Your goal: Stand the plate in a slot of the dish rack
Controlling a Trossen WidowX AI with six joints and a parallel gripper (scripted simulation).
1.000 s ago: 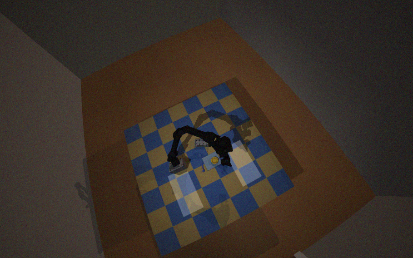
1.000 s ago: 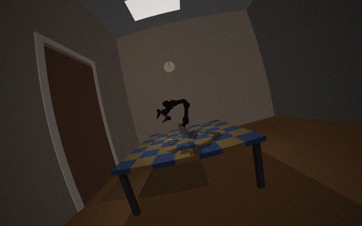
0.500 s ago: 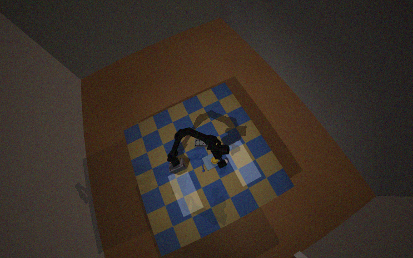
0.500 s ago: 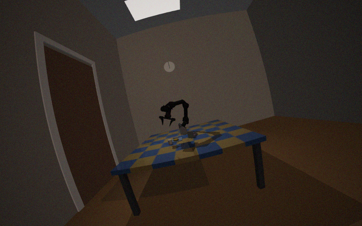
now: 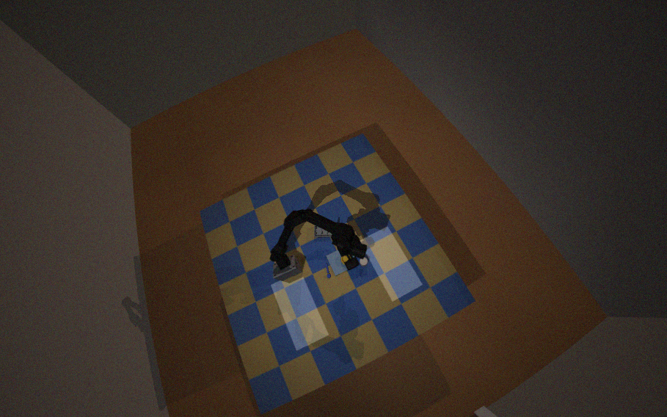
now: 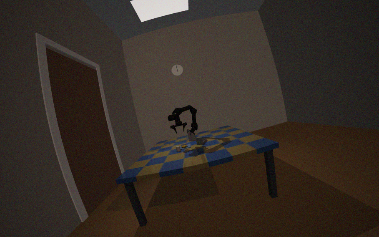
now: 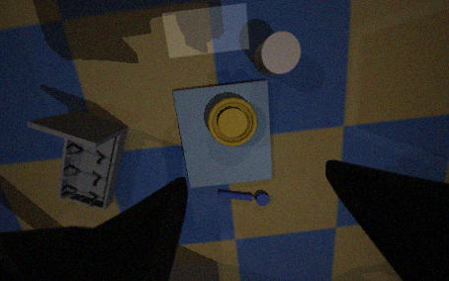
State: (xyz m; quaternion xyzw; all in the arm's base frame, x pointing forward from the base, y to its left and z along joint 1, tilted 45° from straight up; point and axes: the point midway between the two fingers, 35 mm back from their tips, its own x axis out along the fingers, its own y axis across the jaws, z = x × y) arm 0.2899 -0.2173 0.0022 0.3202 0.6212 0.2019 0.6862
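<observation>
The yellow plate is 160 mm below my gripper tip. The rest, counted from my gripper tip: light blue mat 20 mm behind, 20 mm to the left, 180 mm below; then blue spoon 130 mm behind, 180 mm below; then white cup 70 mm ahead, 70 mm to the right, 160 mm below.
</observation>
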